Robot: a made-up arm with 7 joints. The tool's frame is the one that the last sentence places.
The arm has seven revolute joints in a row. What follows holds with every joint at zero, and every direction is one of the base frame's.
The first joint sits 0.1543 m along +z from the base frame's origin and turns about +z.
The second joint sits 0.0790 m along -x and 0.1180 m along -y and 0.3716 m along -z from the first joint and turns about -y.
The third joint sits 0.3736 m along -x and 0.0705 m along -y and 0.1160 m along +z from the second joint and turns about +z.
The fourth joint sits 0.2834 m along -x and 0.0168 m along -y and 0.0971 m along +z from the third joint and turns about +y.
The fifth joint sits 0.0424 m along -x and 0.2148 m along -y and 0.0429 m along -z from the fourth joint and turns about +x.
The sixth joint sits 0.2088 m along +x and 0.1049 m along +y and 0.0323 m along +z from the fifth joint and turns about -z.
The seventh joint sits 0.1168 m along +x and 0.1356 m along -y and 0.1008 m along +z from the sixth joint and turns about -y.
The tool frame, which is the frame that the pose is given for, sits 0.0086 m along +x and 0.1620 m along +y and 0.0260 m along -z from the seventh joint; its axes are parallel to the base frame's.
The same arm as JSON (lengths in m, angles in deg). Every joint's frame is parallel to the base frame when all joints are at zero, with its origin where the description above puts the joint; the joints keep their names.
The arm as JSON. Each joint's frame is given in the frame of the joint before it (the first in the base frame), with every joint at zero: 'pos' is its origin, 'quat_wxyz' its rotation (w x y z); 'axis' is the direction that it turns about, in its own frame. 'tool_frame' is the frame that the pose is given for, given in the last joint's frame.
{
  "length_unit": "m",
  "angle_unit": "deg",
  "joints": [
    {
      "joint": "joint 1",
      "pos": [
        0.0,
        0.0,
        0.1543
      ],
      "quat_wxyz": [
        1.0,
        0.0,
        0.0,
        0.0
      ],
      "axis": [
        0.0,
        0.0,
        1.0
      ]
    },
    {
      "joint": "joint 2",
      "pos": [
        -0.079,
        -0.118,
        -0.3716
      ],
      "quat_wxyz": [
        1.0,
        0.0,
        0.0,
        0.0
      ],
      "axis": [
        0.0,
        -1.0,
        0.0
      ]
    },
    {
      "joint": "joint 3",
      "pos": [
        -0.3736,
        -0.0705,
        0.116
      ],
      "quat_wxyz": [
        1.0,
        0.0,
        0.0,
        0.0
      ],
      "axis": [
        0.0,
        0.0,
        1.0
      ]
    },
    {
      "joint": "joint 4",
      "pos": [
        -0.2834,
        -0.0168,
        0.0971
      ],
      "quat_wxyz": [
        1.0,
        0.0,
        0.0,
        0.0
      ],
      "axis": [
        0.0,
        1.0,
        0.0
      ]
    },
    {
      "joint": "joint 5",
      "pos": [
        -0.0424,
        -0.2148,
        -0.0429
      ],
      "quat_wxyz": [
        1.0,
        0.0,
        0.0,
        0.0
      ],
      "axis": [
        1.0,
        0.0,
        0.0
      ]
    },
    {
      "joint": "joint 6",
      "pos": [
        0.2088,
        0.1049,
        0.0323
      ],
      "quat_wxyz": [
        1.0,
        0.0,
        0.0,
        0.0
      ],
      "axis": [
        0.0,
        0.0,
        -1.0
      ]
    },
    {
      "joint": "joint 7",
      "pos": [
        0.1168,
        -0.1356,
        0.1008
      ],
      "quat_wxyz": [
        1.0,
        0.0,
        0.0,
        0.0
      ],
      "axis": [
        0.0,
        -1.0,
        0.0
      ]
    }
  ],
  "tool_frame": {
    "pos": [
      0.0086,
      0.162,
      -0.026
    ],
    "quat_wxyz": [
      1.0,
      0.0,
      0.0,
      0.0
    ]
  }
}

